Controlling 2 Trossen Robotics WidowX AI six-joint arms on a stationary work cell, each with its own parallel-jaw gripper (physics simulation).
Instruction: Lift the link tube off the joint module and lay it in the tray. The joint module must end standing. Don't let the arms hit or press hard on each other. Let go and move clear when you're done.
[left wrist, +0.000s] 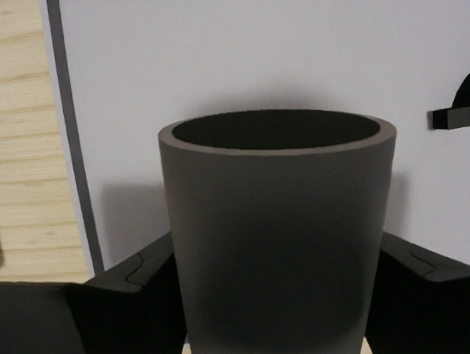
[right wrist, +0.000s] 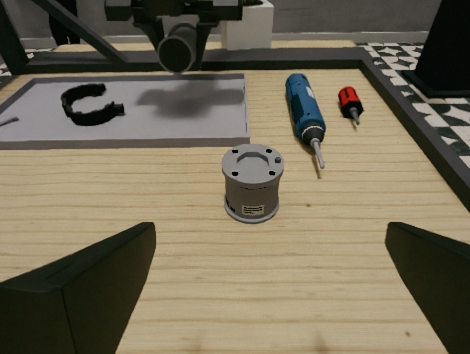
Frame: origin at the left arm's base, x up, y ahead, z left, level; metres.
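Where they show: left gripper, between the fingertips: (right wrist: 182, 70); right gripper, between the fingertips: (right wrist: 270, 233); left arm's base, origin of its link: (right wrist: 245, 2).
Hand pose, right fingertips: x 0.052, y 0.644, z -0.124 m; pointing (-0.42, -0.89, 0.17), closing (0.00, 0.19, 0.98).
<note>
Things, the pixels of their top centre, and the offset from my right fingertips. "*": a spot on its surface instead.
- grey link tube, centre of its top: (right wrist: 178, 25) dx -0.030, dy -0.409, dz -0.025 m
- tray, centre of its top: (left wrist: 453, 159) (right wrist: 121, 101) dx -0.139, dy -0.407, dz -0.135 m
- grey joint module, centre of its top: (right wrist: 252, 158) dx -0.091, dy -0.156, dz +0.031 m
- black C-shaped clamp, centre of its top: (right wrist: 91, 95) dx -0.129, dy -0.418, dz -0.183 m
- black part, a spot on its surface: (left wrist: 450, 119) * dx -0.134, dy -0.384, dz -0.132 m
- blue electric screwdriver, centre of its top: (right wrist: 308, 103) dx -0.114, dy -0.293, dz +0.145 m
- red-handled driver, centre of its top: (right wrist: 354, 99) dx -0.125, dy -0.311, dz +0.228 m
The grey link tube (left wrist: 277, 200) (right wrist: 176, 54) is held above the tray (left wrist: 125, 50) (right wrist: 125, 143), its open end showing in both views and its shadow on the tray floor. My left gripper (left wrist: 265, 226) (right wrist: 182, 70) is shut on the tube's sides. The grey joint module (right wrist: 252, 192) stands upright on the wooden table in front of the tray's near right corner, apart from the tube. My right gripper (right wrist: 270, 233) is wide open and empty, its fingertips nearer the camera than the module, one to each side in the right wrist view.
A black C-shaped clamp (right wrist: 90, 119) lies in the tray's left part; a black part (left wrist: 450, 119) shows at the left wrist view's right edge. A blue electric screwdriver (right wrist: 303, 106) and a red-handled driver (right wrist: 348, 100) lie right of the tray. A dark frame rail (right wrist: 300, 59) borders the table.
</note>
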